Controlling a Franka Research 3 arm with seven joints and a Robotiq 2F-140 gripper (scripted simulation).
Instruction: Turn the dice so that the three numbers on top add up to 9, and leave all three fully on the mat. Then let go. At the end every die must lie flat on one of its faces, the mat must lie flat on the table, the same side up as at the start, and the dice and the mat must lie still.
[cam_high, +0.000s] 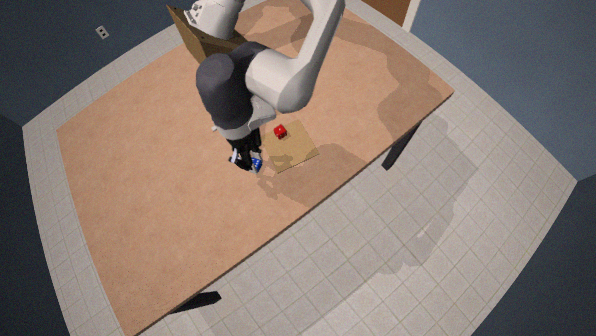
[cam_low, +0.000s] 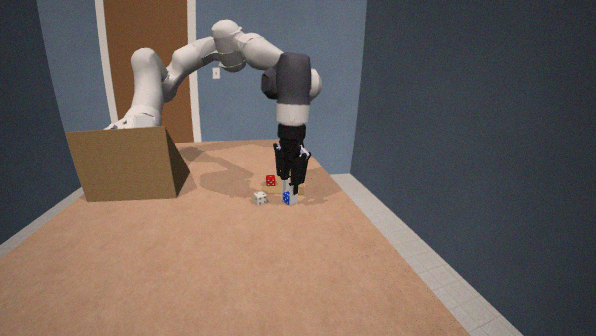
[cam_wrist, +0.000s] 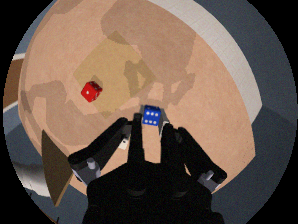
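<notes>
Right now the white die is 9 cm behind my hand, 2 cm below it and 1 cm to the left of it. Also, from my hand: blue die (2 cm below); tan mat (12 cm to the left, 3 cm below); red die (12 cm to the left, 4 cm behind, 2 cm below).
</notes>
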